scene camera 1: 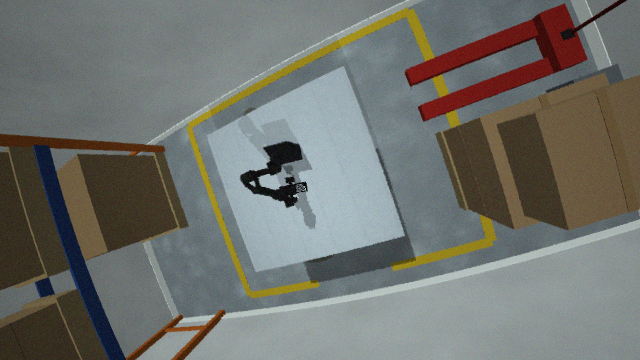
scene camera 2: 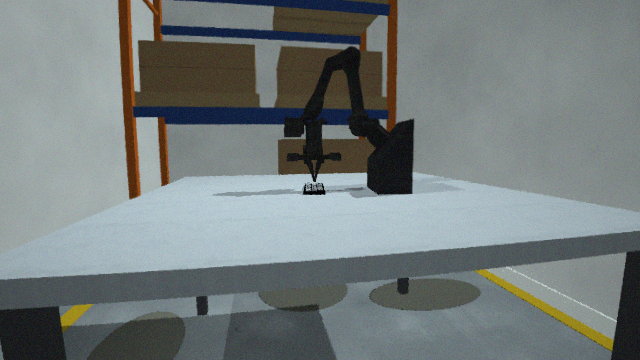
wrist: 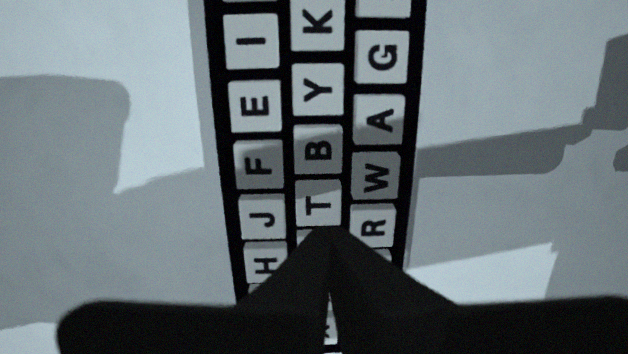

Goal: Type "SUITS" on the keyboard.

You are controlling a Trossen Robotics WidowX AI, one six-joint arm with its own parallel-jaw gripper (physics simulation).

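The keyboard is a small black block with white letter keys on the table. In the wrist view its three columns of keys run up the picture. The T key is in the middle column, and the I key is at the upper left. The S and U keys do not show by letter in the wrist view. My gripper is shut and empty, pointing down a little above the keyboard. In the wrist view its tips show at the lower edge of the T key and cover the key below it.
The white table bears the arm's black base, right of the keyboard in scene camera 2. A shelf rack with cardboard boxes stands behind. A red pallet jack and stacked boxes stand off the table.
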